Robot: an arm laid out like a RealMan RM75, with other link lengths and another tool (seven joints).
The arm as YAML. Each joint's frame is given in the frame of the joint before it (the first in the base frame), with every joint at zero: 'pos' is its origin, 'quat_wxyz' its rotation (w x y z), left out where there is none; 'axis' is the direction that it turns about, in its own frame. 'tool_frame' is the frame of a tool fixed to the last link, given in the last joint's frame.
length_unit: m
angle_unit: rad
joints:
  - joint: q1
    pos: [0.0, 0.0, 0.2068]
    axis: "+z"
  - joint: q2
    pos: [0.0, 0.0, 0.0]
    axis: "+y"
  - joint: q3
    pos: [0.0, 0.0, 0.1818]
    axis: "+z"
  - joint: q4
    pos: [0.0, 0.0, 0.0]
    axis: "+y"
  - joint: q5
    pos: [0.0, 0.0, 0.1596]
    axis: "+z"
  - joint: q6
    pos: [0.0, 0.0, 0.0]
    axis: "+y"
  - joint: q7
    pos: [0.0, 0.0, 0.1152]
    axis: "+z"
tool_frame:
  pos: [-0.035, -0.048, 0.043]
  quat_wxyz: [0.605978, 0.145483, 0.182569, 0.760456]
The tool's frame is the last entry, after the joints.
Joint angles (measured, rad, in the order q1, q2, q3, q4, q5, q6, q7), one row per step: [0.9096 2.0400 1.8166 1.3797 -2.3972 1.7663 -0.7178]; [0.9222 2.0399 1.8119 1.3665 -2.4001 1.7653 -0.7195]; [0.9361 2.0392 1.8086 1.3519 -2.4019 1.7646 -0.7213]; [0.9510 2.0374 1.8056 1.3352 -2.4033 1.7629 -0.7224]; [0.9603 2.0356 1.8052 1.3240 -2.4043 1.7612 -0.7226]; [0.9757 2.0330 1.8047 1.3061 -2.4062 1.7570 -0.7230]
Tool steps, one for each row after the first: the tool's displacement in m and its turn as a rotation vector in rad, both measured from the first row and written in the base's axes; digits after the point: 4 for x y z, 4 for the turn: [-0.0013 0.0003 -0.0019 -0.0065 -0.0080 0.0049]; [-0.0028 0.0006 -0.0037 -0.0133 -0.0151 0.0093]; [-0.0042 0.0014 -0.0052 -0.0190 -0.0223 0.0125]; [-0.0048 0.0022 -0.0058 -0.0209 -0.0261 0.0129]; [-0.0062 0.0036 -0.0066 -0.0226 -0.0313 0.0144]
